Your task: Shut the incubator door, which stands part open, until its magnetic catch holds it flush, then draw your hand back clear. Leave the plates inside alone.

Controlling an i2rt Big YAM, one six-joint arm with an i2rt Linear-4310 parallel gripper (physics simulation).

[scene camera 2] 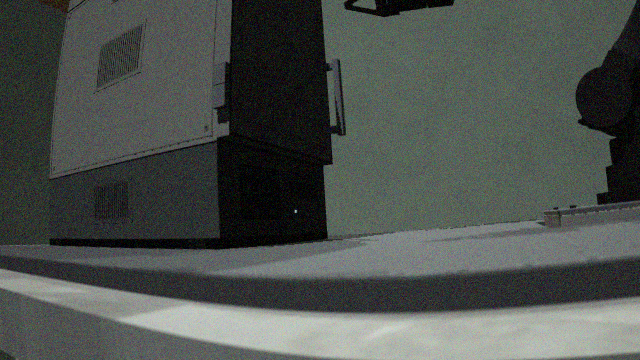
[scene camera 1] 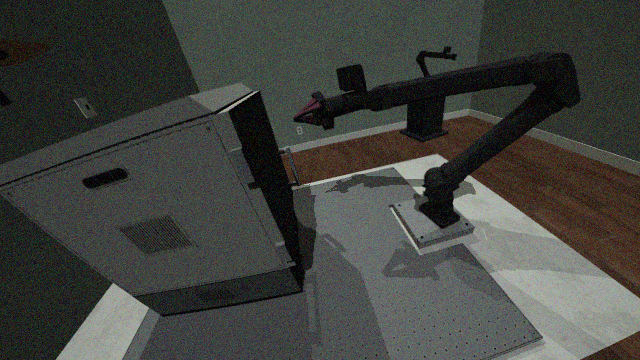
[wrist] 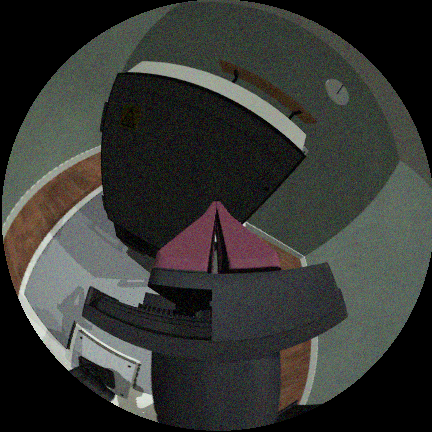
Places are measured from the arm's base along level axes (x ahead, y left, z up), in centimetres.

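Where they show: gripper, fingertip midpoint: (scene camera 2: 344, 6) (scene camera 1: 293, 119) (wrist: 215, 206); arm's base, link origin: (scene camera 1: 438, 214).
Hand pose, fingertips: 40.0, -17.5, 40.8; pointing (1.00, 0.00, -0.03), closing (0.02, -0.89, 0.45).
Note:
Each offset is from my fingertips to the top centre of the thing, as dx, dy, dz. "*": to the spot under its first point. Level surfaces: height alone.
The incubator @(+33.4, +3.7, +12.5) (scene camera 1: 160, 200) (scene camera 2: 135, 105) is a pale cabinet with a grey base, on the left in both scene views. Its door (scene camera 1: 265, 170) (scene camera 2: 277, 75) (wrist: 195, 135) is a dark, shaded front that looks in line with the cabinet. No open gap shows, but the shade hides whether it is fully flush. The door handle @(* +3.9, -4.5, -15.9) (scene camera 1: 292, 166) (scene camera 2: 340, 97) stands out at the far edge. My gripper (scene camera 1: 296, 119) (wrist: 215, 206) is shut and empty, its pink fingertips in front of the door's upper part and apart from it. The plates are hidden.
My arm's base plate (scene camera 1: 425, 232) (scene camera 2: 585, 217) sits on the grey perforated board @(dz -42.5) (scene camera 1: 400, 310) to the right of the incubator. A second small arm on a dark pedestal (scene camera 1: 425, 117) stands behind. A wooden wall shelf (wrist: 270, 92) and a round clock (wrist: 337, 92) are beyond the incubator.

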